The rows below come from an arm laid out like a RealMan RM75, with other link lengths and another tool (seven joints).
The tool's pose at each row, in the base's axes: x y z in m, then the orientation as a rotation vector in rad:
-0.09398, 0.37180, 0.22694, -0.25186, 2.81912, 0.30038
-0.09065, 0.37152, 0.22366, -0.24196, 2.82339, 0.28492
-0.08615, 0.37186, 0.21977, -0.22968, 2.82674, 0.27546
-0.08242, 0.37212, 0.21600, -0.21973, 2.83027, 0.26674
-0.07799, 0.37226, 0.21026, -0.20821, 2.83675, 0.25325
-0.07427, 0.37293, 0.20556, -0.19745, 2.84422, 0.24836
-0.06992, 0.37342, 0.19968, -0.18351, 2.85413, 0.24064
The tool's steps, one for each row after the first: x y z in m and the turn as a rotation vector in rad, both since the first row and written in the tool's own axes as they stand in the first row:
-0.00209, -0.00153, 0.00390, 0.01170, 0.00224, 0.00559
-0.00518, -0.00281, 0.00883, 0.01952, 0.00349, 0.01331
-0.00757, -0.00399, 0.01342, 0.02656, 0.00534, 0.01957
-0.01000, -0.00577, 0.02002, 0.03699, 0.00985, 0.02680
-0.01216, -0.00672, 0.02557, 0.04139, 0.01567, 0.03460
-0.01452, -0.00818, 0.03236, 0.04799, 0.02350, 0.04455

